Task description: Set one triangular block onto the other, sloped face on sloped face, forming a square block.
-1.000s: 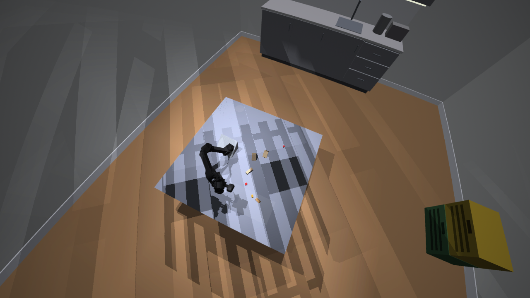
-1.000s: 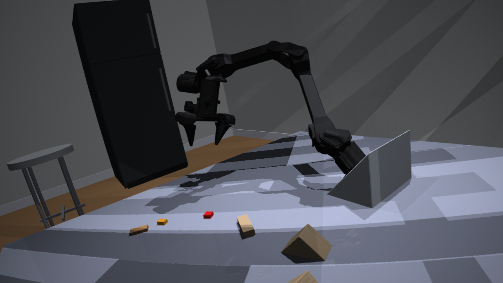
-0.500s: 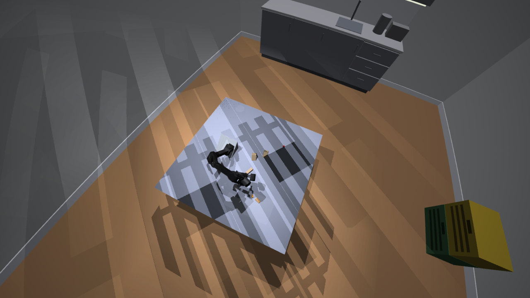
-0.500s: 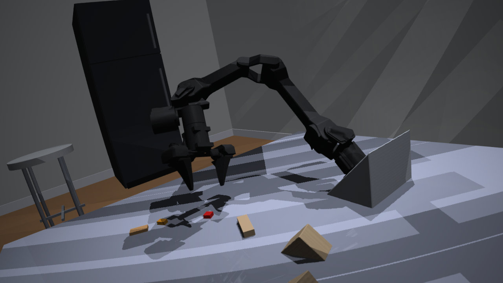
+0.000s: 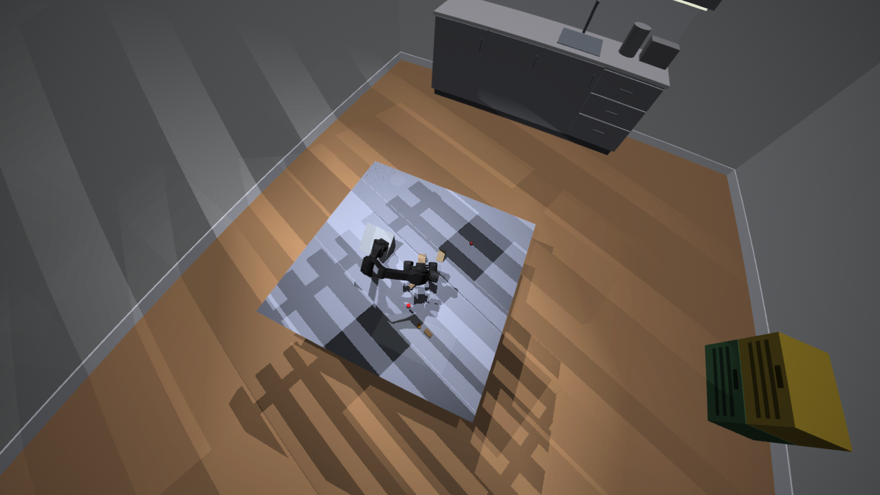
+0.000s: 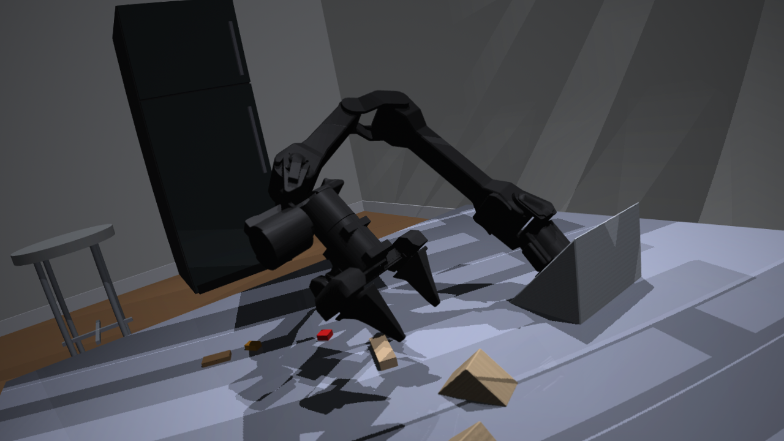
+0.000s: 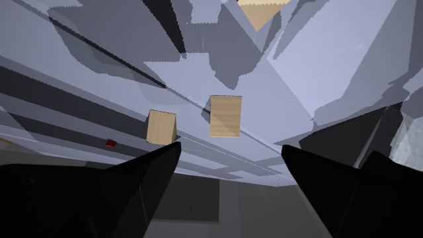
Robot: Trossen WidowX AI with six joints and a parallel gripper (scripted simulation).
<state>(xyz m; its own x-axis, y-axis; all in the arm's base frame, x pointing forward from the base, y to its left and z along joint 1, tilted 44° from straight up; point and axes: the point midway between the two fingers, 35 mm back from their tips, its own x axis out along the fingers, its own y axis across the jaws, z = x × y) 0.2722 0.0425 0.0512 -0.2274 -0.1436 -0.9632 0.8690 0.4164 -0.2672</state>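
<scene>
Now: gripper tip 10 cm to the left of the light plank, 8 cm above it and 2 cm short of it. The rest, counted from my gripper tip: orange cube (29 cm to the right, 18 cm ahead, 8 cm below); then small brown plank (30 cm to the right, 24 cm ahead, 8 cm below).
</scene>
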